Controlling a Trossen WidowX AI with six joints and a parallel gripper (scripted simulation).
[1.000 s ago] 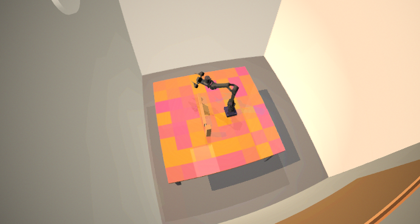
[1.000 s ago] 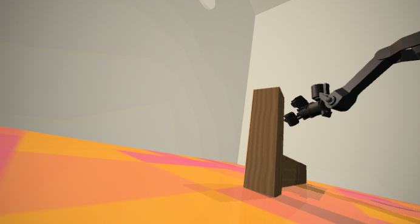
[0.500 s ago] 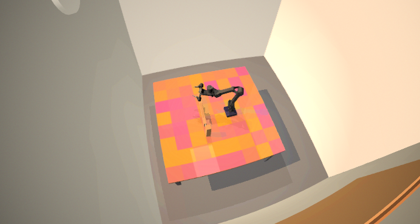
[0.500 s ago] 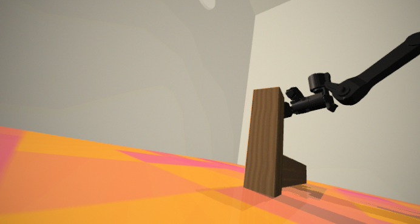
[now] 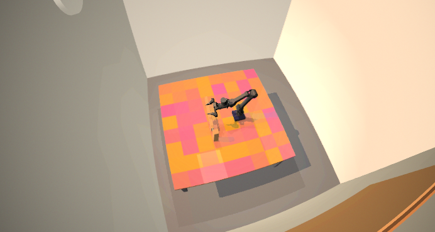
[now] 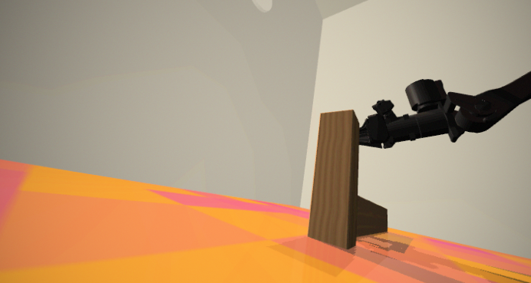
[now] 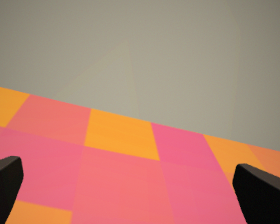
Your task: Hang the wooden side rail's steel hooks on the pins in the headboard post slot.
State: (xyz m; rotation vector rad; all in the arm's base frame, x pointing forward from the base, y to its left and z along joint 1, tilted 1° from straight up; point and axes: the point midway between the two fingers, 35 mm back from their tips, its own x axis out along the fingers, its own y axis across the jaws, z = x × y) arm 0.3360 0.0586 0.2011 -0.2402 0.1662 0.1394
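The wooden headboard post lies 9 cm behind my gripper tip, 22 cm to the left of it and 14 cm below it.
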